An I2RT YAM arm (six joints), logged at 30 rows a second.
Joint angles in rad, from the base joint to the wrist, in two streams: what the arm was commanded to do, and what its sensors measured. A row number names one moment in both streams.
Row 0, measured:
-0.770, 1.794, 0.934, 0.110, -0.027, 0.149
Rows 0 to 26, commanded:
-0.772, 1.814, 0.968, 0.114, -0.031, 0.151
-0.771, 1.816, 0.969, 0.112, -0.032, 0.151
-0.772, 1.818, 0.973, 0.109, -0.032, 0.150
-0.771, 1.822, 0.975, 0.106, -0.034, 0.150
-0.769, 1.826, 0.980, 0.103, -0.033, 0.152
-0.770, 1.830, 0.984, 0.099, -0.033, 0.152
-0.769, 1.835, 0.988, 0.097, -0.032, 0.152
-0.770, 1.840, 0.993, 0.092, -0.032, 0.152
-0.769, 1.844, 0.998, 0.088, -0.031, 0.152
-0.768, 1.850, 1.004, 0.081, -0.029, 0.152
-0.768, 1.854, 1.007, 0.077, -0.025, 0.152
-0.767, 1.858, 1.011, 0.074, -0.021, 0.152
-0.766, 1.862, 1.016, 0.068, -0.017, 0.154
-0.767, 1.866, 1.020, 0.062, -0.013, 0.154
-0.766, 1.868, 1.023, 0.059, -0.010, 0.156
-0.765, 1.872, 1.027, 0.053, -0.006, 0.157
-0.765, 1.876, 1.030, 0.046, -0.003, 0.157
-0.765, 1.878, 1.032, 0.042, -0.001, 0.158
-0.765, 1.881, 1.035, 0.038, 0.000, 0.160
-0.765, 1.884, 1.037, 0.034, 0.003, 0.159
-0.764, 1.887, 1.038, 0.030, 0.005, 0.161
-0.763, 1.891, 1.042, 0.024, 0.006, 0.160
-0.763, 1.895, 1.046, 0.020, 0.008, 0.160
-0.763, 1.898, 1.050, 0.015, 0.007, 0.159
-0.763, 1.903, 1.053, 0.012, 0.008, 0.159
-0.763, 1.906, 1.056, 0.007, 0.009, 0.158
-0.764, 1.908, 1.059, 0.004, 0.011, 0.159
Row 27, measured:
-0.766, 1.876, 1.030, 0.027, -0.003, 0.150
